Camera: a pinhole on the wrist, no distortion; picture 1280 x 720 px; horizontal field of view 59.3 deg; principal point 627.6 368.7 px. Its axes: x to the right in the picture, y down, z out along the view. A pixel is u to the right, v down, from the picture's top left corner.
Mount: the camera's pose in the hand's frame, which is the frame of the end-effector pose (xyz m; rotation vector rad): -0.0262 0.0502 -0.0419 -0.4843 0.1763 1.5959
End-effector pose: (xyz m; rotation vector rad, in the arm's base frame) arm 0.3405 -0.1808 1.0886 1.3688 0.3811 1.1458
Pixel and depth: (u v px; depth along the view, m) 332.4 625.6 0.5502
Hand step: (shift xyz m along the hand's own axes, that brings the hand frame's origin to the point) -0.2571 0.1254 0.4876
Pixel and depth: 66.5 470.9 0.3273
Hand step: -0.1184 0.0285 0.3127
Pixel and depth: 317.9 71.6 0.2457
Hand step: -0.0106 0.0923 0.2172
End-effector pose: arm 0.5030 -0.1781 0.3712 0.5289 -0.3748 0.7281
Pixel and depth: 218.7 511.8 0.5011
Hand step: -0.1861 0.0772 0.4700
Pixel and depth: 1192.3 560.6 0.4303
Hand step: -0.1870 0.4117 0.2422
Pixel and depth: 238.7 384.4 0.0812
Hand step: -0.0431 0.0568 0.0421
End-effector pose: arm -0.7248 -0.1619 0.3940 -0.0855 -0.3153 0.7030
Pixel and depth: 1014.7 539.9 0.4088
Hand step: -0.1707 0.3354 0.2557
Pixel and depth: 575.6 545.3 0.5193
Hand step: -0.2093 0.2272 0.4186
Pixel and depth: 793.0 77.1 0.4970
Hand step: 0.0000 0.3267 0.3961
